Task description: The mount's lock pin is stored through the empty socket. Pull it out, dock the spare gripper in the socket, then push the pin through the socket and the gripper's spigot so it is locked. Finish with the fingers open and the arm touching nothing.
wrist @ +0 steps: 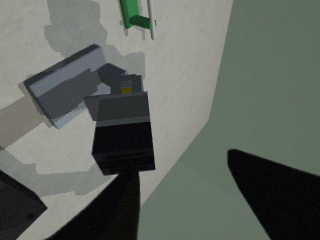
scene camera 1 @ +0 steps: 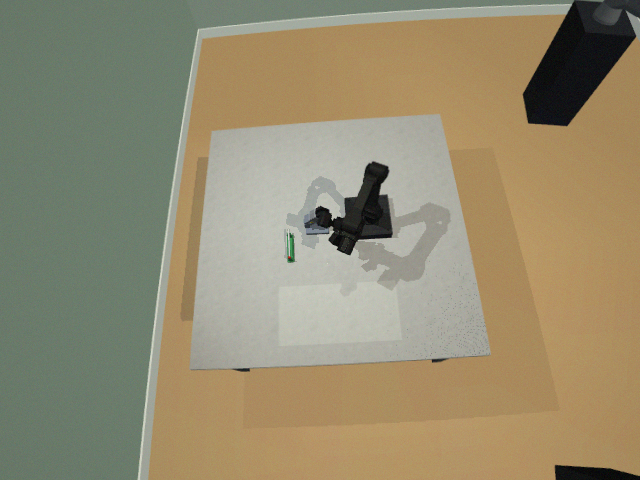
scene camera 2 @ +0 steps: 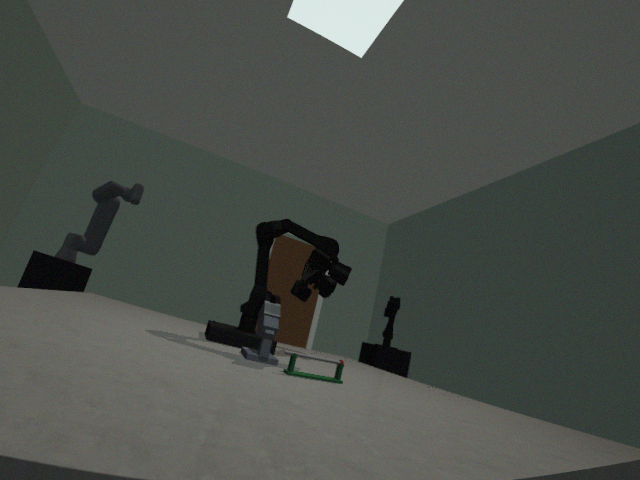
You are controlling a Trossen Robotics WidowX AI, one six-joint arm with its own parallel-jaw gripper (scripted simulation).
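My gripper is in sight, and the wrist view shows it too. Besides my own gripper I see a spare gripper, and a grey mount socket as well.
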